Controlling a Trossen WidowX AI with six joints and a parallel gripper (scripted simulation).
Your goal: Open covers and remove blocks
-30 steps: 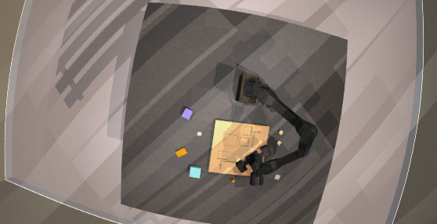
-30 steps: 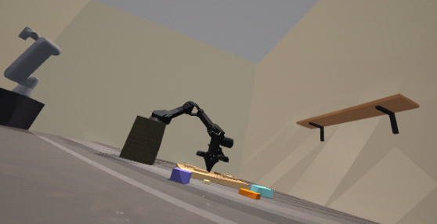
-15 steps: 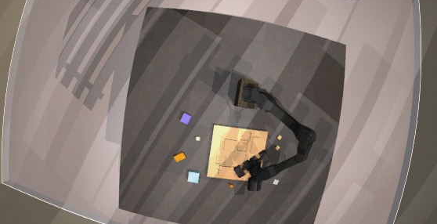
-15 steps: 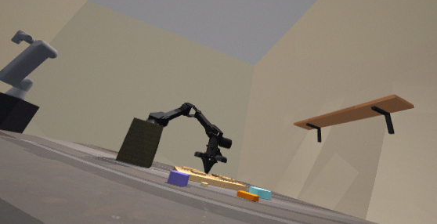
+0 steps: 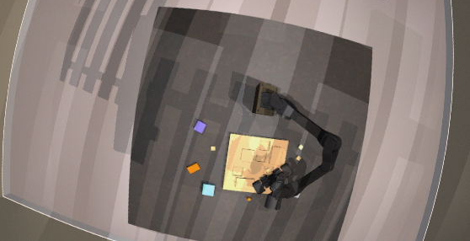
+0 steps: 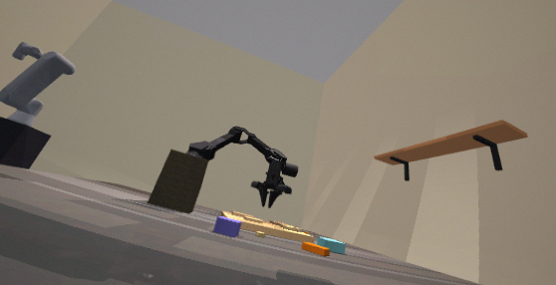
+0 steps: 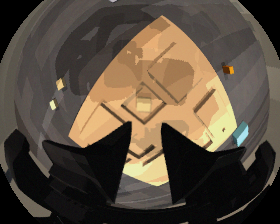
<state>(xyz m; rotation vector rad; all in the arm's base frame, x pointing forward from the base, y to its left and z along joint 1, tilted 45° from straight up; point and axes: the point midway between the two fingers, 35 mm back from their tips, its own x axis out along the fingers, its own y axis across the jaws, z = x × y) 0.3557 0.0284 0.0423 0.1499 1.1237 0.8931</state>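
The puzzle board is 2 cm behind my gripper tip, 5 cm to the right of it and 6 cm below it. From my gripper tip the other things lie so: cyan block (11 cm ahead, 30 cm to the right, 7 cm below); then small grey piece (15 cm ahead, 18 cm to the left, 8 cm below); then tiny orange piece (16 cm ahead, 9 cm to the right, 7 cm below).
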